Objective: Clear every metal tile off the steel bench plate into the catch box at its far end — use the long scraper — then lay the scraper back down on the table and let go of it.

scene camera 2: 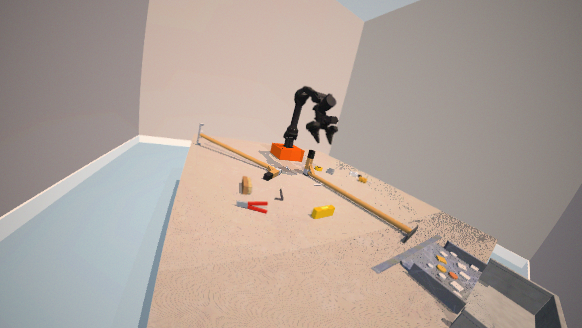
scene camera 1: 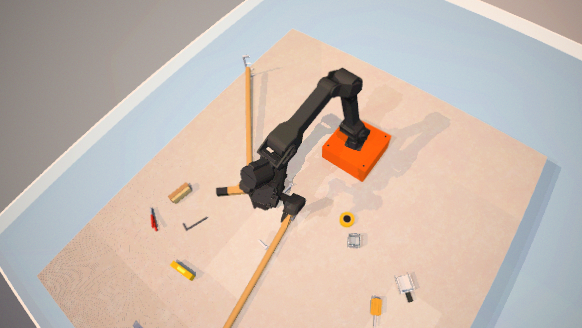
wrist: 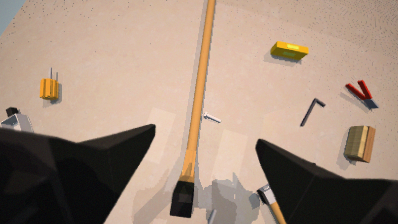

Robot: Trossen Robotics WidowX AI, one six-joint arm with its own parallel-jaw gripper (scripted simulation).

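With nothing in its grasp, my gripper (scene camera 1: 268, 214) is open. I can also see a long scraper (scene camera 2: 308, 166). Then there is the wrist view, where I find my gripper (wrist: 206, 136) again, as well as a wooden block (wrist: 359, 147).
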